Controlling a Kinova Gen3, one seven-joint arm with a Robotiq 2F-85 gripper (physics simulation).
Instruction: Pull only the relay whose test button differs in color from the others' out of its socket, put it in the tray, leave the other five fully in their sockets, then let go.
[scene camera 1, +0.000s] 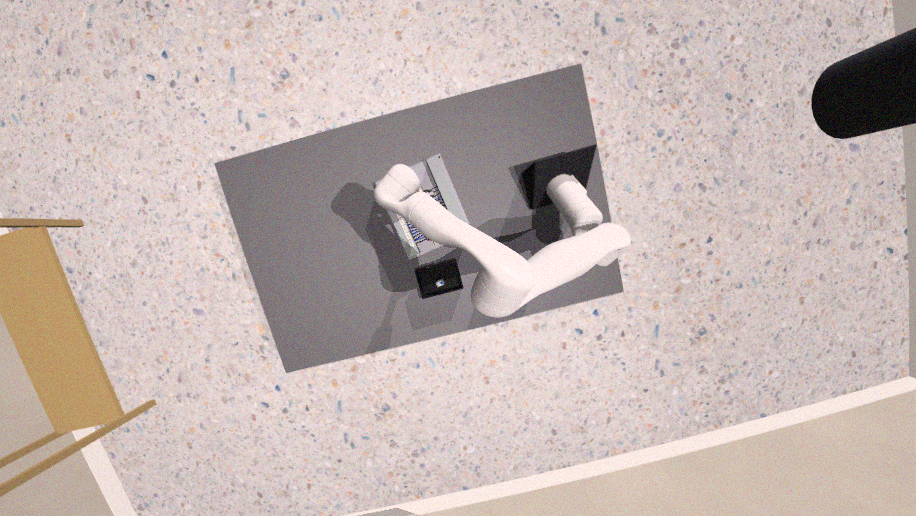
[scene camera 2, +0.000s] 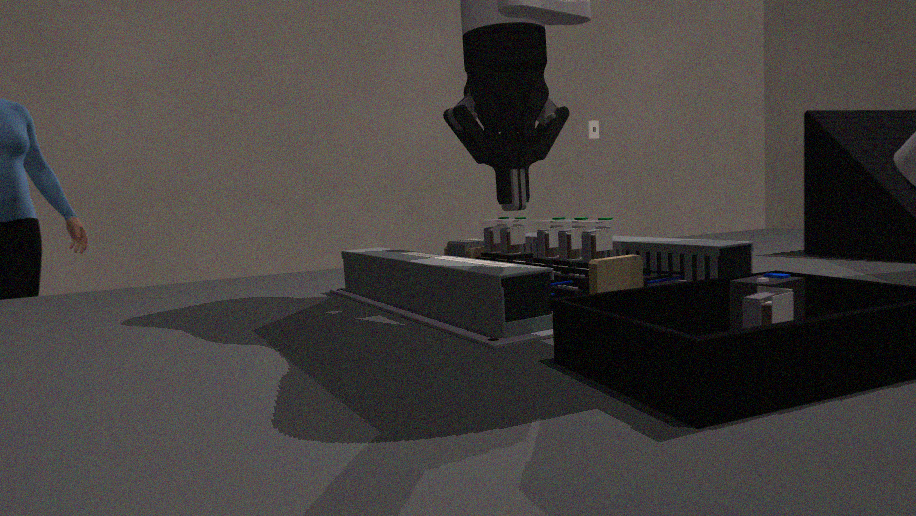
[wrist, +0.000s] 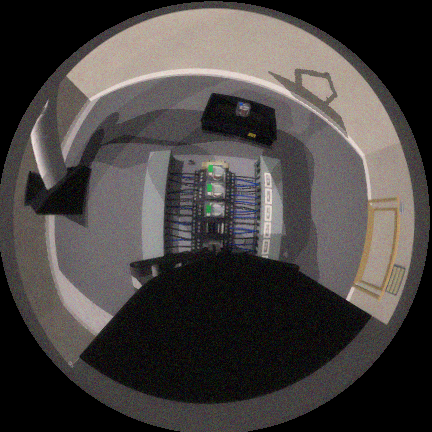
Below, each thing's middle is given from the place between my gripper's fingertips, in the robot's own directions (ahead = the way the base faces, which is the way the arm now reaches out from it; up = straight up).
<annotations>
I see the wired panel (wrist: 240, 166) 10 mm to the left of my hand and 80 mm below it. The rest, counted from my hand: tan end block (scene camera 2: 608, 274) (20 mm behind, 130 mm to the left, 50 mm below).
</annotations>
